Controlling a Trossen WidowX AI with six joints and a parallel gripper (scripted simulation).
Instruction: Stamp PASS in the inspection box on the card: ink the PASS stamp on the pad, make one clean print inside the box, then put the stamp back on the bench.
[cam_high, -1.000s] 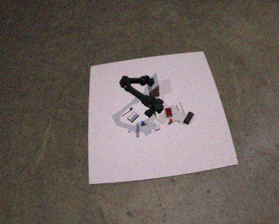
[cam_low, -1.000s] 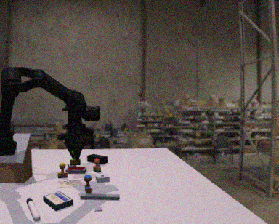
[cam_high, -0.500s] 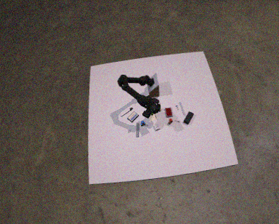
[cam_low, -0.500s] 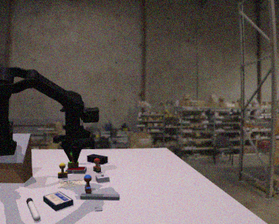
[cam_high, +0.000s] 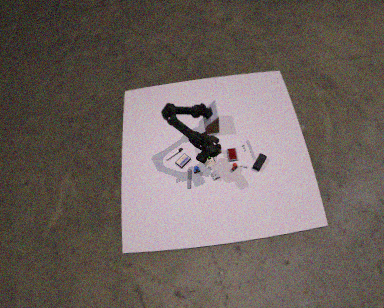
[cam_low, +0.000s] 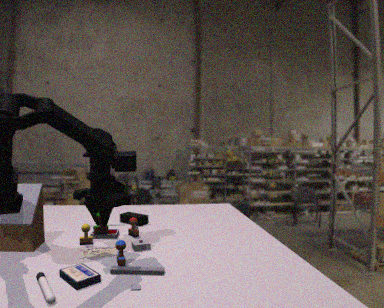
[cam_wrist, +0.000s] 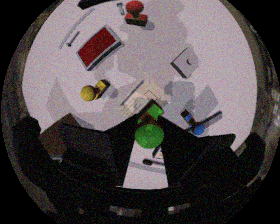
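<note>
The cream card is 10 mm behind my gripper tip and 80 mm below it. The rest, counted from my gripper tip: green-knobbed stamp (right at my gripper tip); then blue-knobbed stamp (60 mm ahead, 90 mm to the right, 60 mm below); then yellow-knobbed stamp (60 mm behind, 80 mm to the left, 60 mm below).
</note>
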